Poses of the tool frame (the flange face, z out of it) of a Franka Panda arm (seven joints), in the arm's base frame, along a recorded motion.
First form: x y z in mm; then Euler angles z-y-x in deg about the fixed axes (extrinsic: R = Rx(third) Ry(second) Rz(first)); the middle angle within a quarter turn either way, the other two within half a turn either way.
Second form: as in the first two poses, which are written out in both.
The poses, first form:
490 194 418 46.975 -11.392 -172.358
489 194 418 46.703 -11.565 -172.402
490 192 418 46.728 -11.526 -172.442
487 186 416 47.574 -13.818 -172.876
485 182 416 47.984 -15.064 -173.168
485 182 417 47.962 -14.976 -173.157
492 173 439 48.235 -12.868 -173.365
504 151 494 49.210 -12.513 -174.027
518 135 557 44.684 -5.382 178.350
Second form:
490 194 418 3.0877 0.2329 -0.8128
489 194 418 3.0861 0.2347 -0.8082
490 192 418 3.0860 0.2337 -0.8088
487 186 416 3.0472 0.2542 -0.8273
485 182 416 3.0252 0.2642 -0.8372
485 182 417 3.0266 0.2633 -0.8366
492 173 439 3.0509 0.2357 -0.8395
504 151 494 3.0439 0.2214 -0.8583
518 135 557 3.0550 0.0464 -0.7832

